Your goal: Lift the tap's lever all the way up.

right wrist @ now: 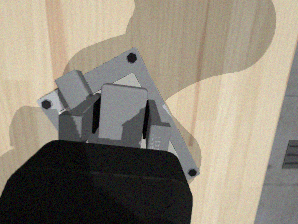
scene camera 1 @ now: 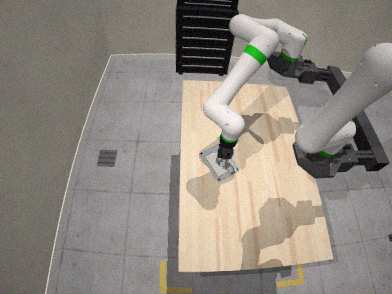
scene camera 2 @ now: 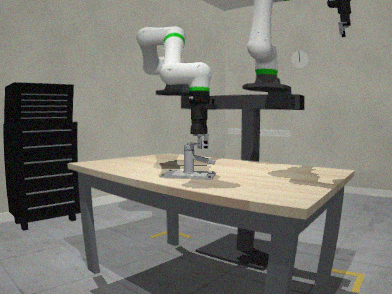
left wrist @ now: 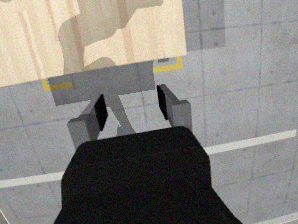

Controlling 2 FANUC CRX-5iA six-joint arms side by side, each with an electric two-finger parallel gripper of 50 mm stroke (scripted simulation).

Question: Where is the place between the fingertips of my left gripper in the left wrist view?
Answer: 131, 100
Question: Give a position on a base plate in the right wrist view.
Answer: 130, 61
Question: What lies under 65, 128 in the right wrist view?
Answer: My right gripper.
